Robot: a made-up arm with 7 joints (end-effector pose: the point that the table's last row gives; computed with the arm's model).
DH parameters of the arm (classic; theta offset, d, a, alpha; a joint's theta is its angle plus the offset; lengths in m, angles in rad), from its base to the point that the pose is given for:
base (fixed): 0 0 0 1.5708
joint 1: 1.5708 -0.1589 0 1.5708
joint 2: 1.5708 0 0 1.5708
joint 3: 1.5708 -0.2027 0 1.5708
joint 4: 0 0 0 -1.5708
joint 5: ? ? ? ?
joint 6: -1.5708 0 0 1.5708
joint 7: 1.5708 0 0 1.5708
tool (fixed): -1.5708 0 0 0
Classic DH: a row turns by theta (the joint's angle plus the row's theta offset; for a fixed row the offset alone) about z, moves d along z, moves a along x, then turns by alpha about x.
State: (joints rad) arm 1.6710 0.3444 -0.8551 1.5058 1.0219 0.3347 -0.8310
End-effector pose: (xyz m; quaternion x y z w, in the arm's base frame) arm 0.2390 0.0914 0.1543 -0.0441 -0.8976 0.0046 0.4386
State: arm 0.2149 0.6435 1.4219 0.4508 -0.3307 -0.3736 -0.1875
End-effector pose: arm 0.0666 0.4556 -0.2449 0.5154 -0.4569 0.4442 0.5730
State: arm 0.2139 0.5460 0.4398 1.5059 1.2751 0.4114 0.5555
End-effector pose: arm 0.2045 0.3427 -0.0994 -0.4001 -0.7507 0.1007 0.5161
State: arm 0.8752 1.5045 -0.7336 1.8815 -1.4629 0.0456 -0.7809
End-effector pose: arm 0.1936 0.2924 0.0207 -0.6655 0.4026 0.5160 0.3590
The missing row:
joint 5: 0 -0.1979 0 -1.5708
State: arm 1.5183 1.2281 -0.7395 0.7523 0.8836 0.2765 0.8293
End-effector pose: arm 0.2075 0.4553 0.0891 0.0046 -0.7449 -0.1194 0.6564
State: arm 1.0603 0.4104 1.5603 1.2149 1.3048 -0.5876 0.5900
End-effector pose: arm 0.1537 0.4374 -0.0839 -0.0698 0.7342 -0.4918 0.4629
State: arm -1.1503 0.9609 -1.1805 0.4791 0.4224 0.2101 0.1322
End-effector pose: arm -0.2468 0.4207 -0.1484 0.0137 0.5983 -0.4341 0.6734
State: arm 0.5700 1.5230 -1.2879 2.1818 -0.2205 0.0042 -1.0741
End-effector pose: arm 0.1243 0.2405 -0.1101 0.3309 -0.7937 -0.4021 0.3144
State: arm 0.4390 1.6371 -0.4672 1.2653 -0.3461 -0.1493 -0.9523
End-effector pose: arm 0.1812 0.4262 0.0106 0.7482 -0.5422 -0.3590 0.1317
